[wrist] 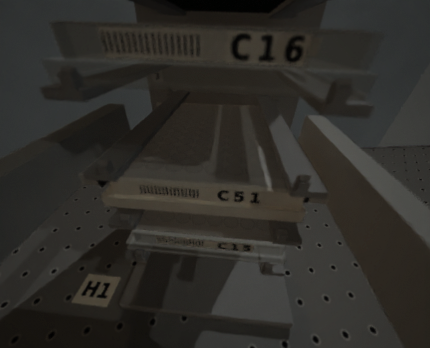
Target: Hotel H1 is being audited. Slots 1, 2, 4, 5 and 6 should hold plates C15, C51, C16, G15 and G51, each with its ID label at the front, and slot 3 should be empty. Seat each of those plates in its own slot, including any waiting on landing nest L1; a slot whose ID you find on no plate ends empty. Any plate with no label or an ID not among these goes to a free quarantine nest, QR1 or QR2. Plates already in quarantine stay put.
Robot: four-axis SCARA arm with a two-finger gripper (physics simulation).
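Frame: origin at the arm's base, x back, y up, z left, level; metres.
Where they show: gripper, fingertip midpoint: (212, 126).
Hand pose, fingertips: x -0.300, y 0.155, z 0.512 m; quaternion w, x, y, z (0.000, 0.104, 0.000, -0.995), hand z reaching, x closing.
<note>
Each offset is from my fingertips to the centre of the thing. "*": to the spot under its first point. Level surfaces: height alone.
My gripper (212, 126) is shut on the plate labelled C51 {dx -0.004, dy -0.014, dz +0.015 m} (207, 201), with a finger along each side. The plate is level, its label facing the camera, inside hotel H1 between the slot 3 rails above and the slot 2 rails {* dx -0.028, dy -0.027, dz -0.057 m} (287, 235) below. Whether it touches the lower rails cannot be told. Plate C15 {dx -0.005, dy -0.048, dz +0.015 m} (205, 246) sits below it in slot 1, label at the front. Plate C16 {dx -0.005, dy +0.037, dz +0.015 m} (215, 46) sits above in slot 4, label at the front. Slot 3, with its rails {* dx -0.031, dy +0.001, dz -0.040 m} (295, 160), holds no plate. Slots 5 and 6, nest L1 and the quarantine nests do not show.
The H1 tag {dx +0.103, dy -0.142, dz -0.020 m} (96, 290) lies at the lower left near the hotel's base {* dx -0.031, dy -0.135, dz -0.042 m} (250, 295). The hotel's back post (215, 80) stands behind the rails. C16's rail ends stick out just above the gripper. The perforated deck {dy -0.142 m} (345, 315) extends around the base.
</note>
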